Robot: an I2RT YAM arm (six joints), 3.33 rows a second.
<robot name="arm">
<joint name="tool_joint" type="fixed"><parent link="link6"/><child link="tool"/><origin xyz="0 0 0" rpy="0 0 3.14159"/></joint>
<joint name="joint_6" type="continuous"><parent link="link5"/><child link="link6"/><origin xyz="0 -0.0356 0.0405" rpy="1.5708 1.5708 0"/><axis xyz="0 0 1"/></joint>
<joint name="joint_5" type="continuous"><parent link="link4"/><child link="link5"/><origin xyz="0.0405 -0.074 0.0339" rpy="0 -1.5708 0"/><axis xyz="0 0 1"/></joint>
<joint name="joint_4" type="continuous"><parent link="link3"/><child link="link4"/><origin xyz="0.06 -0.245 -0.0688" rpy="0 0 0"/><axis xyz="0 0 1"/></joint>
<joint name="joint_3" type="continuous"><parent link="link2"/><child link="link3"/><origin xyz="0 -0.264 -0.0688" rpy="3.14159 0 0"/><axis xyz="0 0 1"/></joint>
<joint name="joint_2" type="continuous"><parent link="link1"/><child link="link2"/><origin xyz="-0.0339 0.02 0.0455" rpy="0 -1.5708 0"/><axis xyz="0 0 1"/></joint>
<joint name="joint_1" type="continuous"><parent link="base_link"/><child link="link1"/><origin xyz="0 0 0.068" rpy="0 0 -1.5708"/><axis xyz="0 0 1"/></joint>
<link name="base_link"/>
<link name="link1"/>
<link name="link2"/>
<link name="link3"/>
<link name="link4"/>
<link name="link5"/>
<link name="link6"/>
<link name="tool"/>
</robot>
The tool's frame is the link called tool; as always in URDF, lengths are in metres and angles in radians. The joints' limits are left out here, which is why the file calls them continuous.
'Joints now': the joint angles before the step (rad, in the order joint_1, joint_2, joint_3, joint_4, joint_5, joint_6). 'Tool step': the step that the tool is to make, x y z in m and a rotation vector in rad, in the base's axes. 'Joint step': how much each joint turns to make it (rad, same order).
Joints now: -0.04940, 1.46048, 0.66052, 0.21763, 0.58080, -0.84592
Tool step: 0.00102, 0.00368, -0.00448, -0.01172, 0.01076, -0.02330
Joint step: 0.01679, 0.01793, 0.00002, -0.00078, 0.04005, 0.01488
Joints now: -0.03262, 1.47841, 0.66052, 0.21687, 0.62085, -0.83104
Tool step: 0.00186, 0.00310, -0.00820, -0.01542, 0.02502, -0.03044
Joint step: 0.01528, 0.03320, 0.00192, -0.00344, 0.04655, 0.01680
